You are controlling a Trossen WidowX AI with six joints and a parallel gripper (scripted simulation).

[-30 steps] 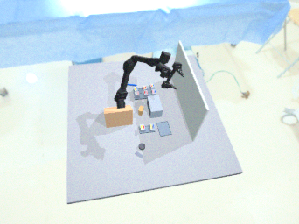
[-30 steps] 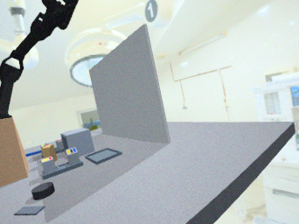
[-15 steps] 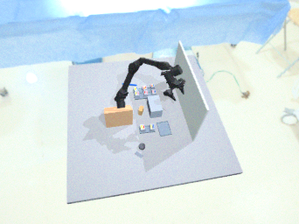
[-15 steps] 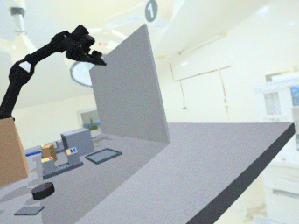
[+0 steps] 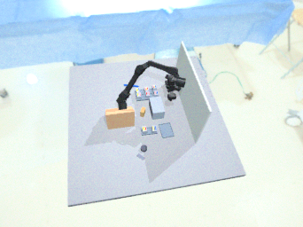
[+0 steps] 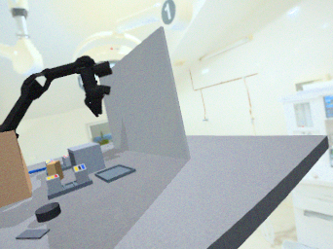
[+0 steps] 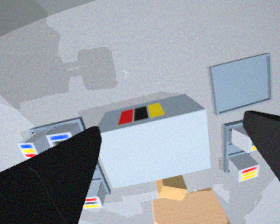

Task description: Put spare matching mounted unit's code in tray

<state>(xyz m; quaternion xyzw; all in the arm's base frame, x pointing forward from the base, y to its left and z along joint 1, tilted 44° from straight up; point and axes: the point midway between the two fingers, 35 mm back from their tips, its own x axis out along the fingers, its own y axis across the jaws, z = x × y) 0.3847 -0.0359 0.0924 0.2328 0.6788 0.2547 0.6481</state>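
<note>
The white spare block is 230 mm behind my gripper tip, 170 mm below it and 150 mm to the left of it. Also, from my gripper tip: tan block: 210 mm behind, 170 mm below, 20 mm to the right; grey mounted unit: 160 mm below, 90 mm behind, 10 mm to the left; white panel: 160 mm ahead, 40 mm to the left, 20 mm above.
</note>
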